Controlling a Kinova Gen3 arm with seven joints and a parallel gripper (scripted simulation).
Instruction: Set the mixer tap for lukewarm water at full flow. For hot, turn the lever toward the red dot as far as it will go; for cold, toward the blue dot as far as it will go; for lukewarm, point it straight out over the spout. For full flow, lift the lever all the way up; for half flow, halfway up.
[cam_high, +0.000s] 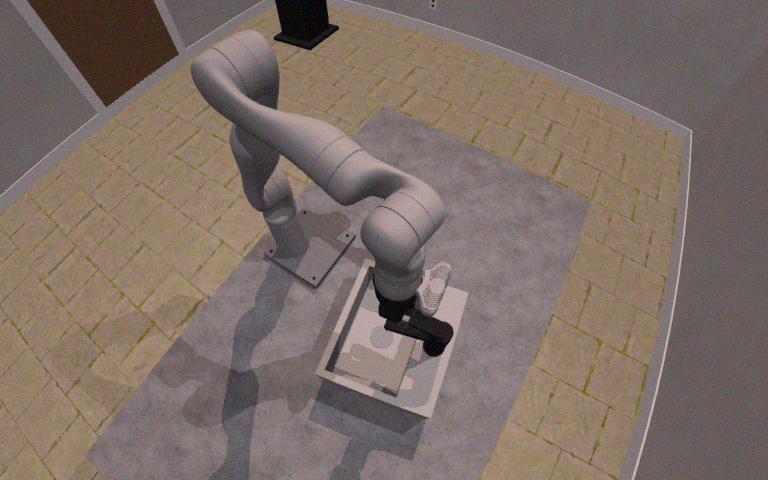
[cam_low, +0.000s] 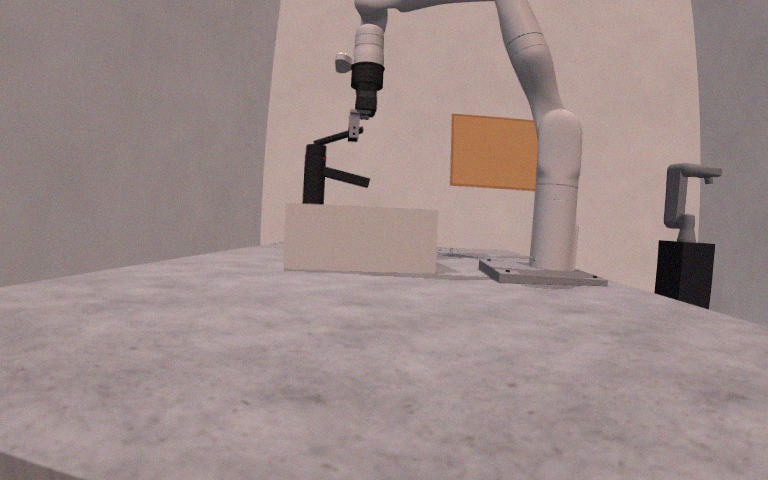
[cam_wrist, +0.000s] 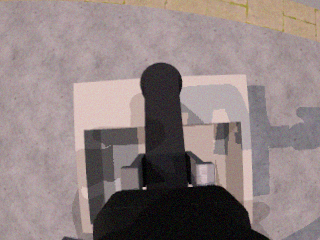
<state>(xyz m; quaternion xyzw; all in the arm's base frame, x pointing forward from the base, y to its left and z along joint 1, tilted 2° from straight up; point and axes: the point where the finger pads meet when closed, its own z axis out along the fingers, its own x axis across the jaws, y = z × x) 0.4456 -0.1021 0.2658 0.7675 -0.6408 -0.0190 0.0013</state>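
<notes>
My gripper is now 3 cm short of the lever, 1 cm to the right of it and 1 cm above it. Also, from my hand: black mixer tap: 6 cm ahead, 1 cm to the left, 7 cm below; then sink basin: 3 cm behind, 1 cm to the right, 26 cm below.
</notes>
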